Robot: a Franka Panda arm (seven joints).
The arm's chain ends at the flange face. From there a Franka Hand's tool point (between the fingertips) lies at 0.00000 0.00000 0.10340 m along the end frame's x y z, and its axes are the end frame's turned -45 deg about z.
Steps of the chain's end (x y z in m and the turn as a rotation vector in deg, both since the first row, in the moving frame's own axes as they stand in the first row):
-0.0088, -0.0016, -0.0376, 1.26, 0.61, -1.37
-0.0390, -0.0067, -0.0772, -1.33, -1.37, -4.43
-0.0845, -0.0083, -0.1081, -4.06, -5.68, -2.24
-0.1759, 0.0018, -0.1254, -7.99, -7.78, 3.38
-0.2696, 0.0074, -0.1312, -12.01, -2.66, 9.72
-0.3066, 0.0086, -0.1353, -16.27, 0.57, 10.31
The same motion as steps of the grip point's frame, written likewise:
-0.0027, -0.0082, -0.0376, 0.46, 1.32, -1.37
-0.0263, -0.0322, -0.0773, 0.03, -1.91, -4.43
-0.0663, -0.0674, -0.1089, 1.15, -6.89, -2.24
-0.1456, -0.1234, -0.1274, -0.15, -11.15, 3.38
-0.2154, -0.1752, -0.1336, -6.61, -10.37, 9.72
-0.2445, -0.1914, -0.1394, -11.91, -11.10, 10.31

